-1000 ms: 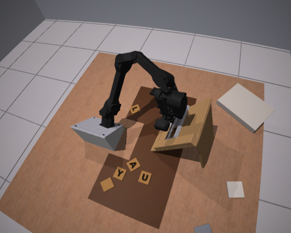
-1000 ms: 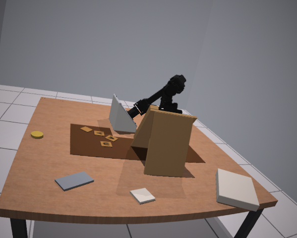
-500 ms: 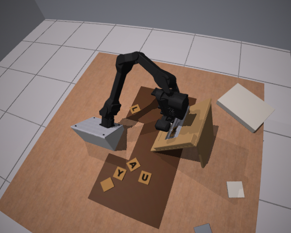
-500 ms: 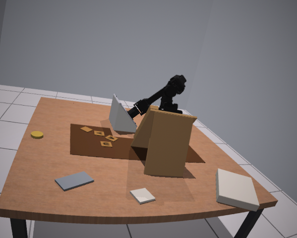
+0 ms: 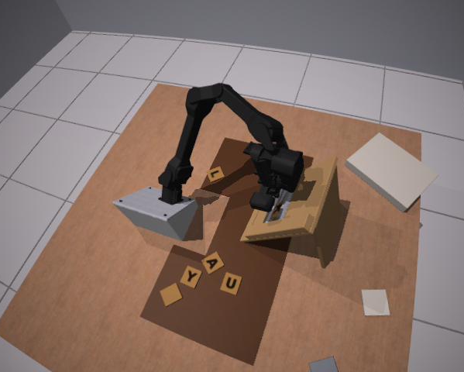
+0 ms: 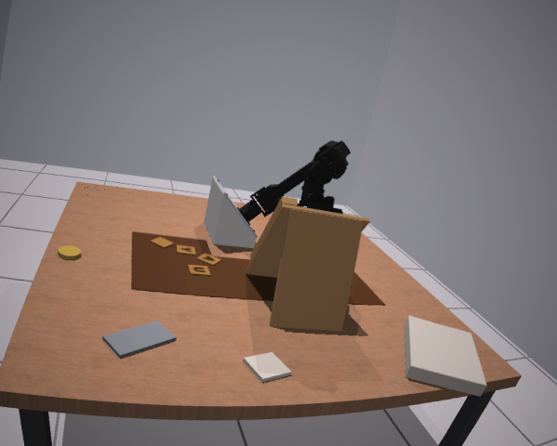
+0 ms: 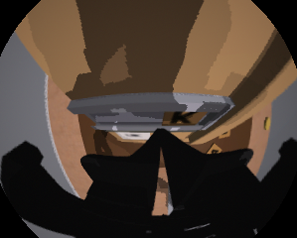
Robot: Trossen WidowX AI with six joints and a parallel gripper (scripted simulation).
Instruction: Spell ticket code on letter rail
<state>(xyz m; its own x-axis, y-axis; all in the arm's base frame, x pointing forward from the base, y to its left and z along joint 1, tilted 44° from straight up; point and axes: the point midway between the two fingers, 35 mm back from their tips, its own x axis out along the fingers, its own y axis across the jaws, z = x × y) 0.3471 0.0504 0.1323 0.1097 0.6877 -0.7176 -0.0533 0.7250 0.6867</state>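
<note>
Right now the white ticket is 40 mm behind my gripper tip, 50 mm to the left of it and 100 mm below it. Also, from my gripper tip: dark brown mat (140 mm behind, 100 mm to the right, 160 mm below); then small white pad (390 mm ahead, 130 mm to the right, 160 mm below); then blank tile (190 mm behind, 390 mm to the right, 160 mm below).
</note>
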